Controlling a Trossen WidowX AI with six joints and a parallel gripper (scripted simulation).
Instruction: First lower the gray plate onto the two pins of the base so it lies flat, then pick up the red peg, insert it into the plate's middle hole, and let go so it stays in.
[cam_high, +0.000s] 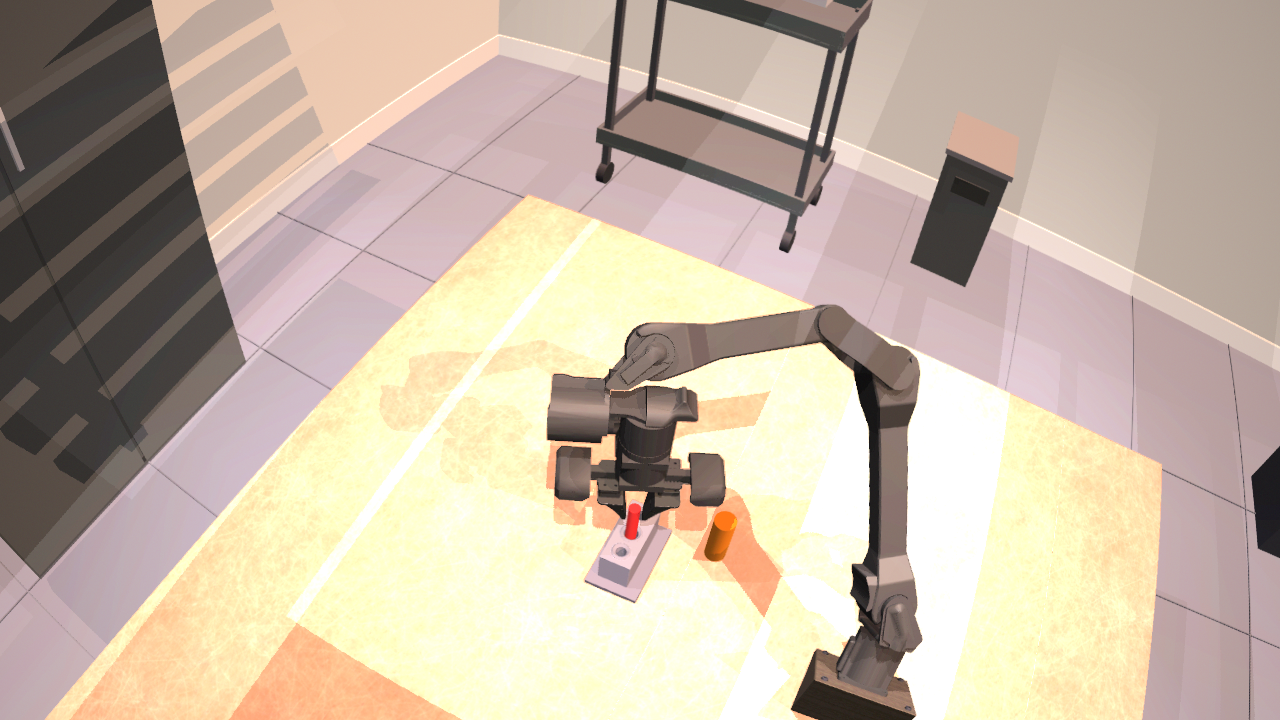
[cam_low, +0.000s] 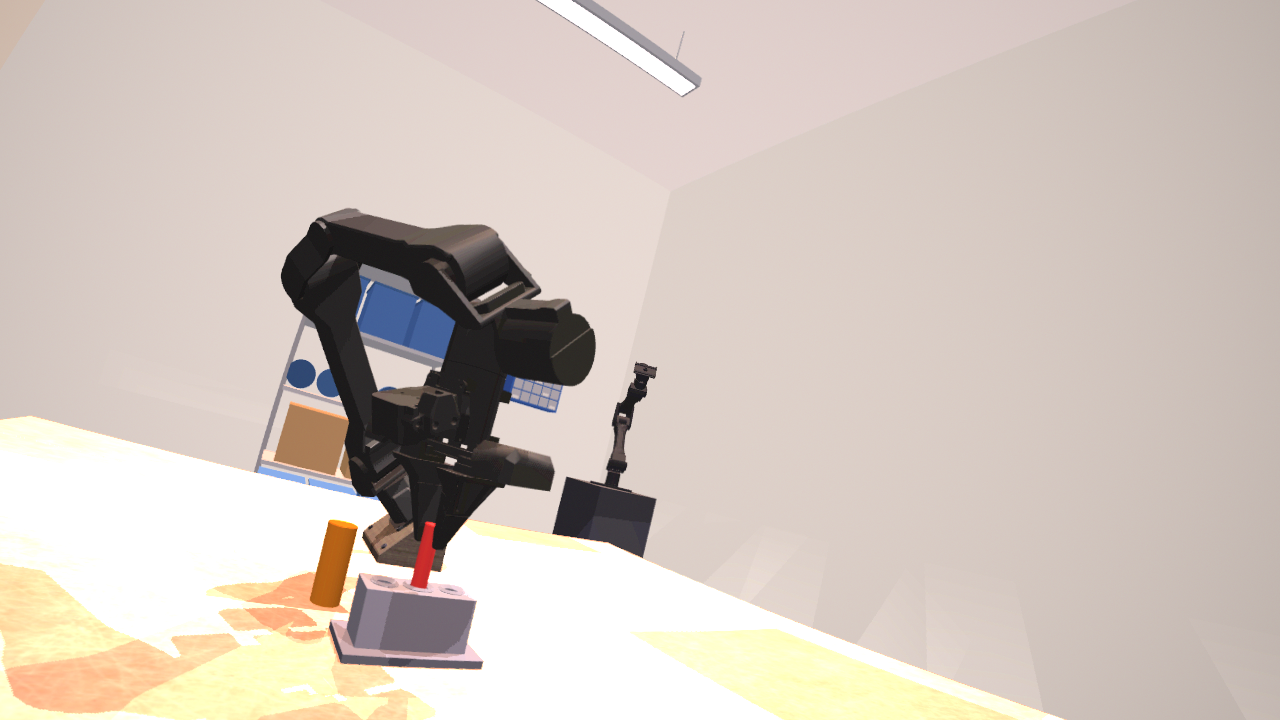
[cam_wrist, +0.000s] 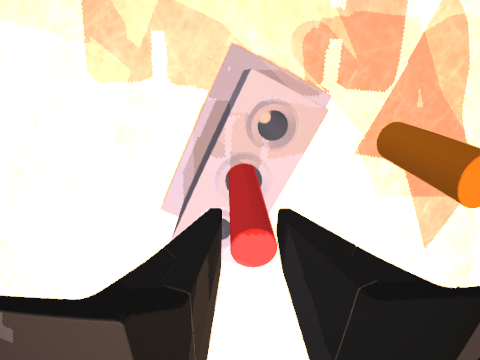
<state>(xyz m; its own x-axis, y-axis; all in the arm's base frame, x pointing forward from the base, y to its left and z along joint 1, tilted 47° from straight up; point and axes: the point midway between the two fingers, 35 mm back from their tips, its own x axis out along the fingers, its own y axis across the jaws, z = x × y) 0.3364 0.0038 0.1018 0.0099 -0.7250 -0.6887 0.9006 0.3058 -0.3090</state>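
My gripper tip is now 30 mm above the red peg. Also, from my gripper tip: base (90 mm below); gray plate (50 mm below); orange cylinder (100 mm behind, 60 mm to the right, 60 mm below).
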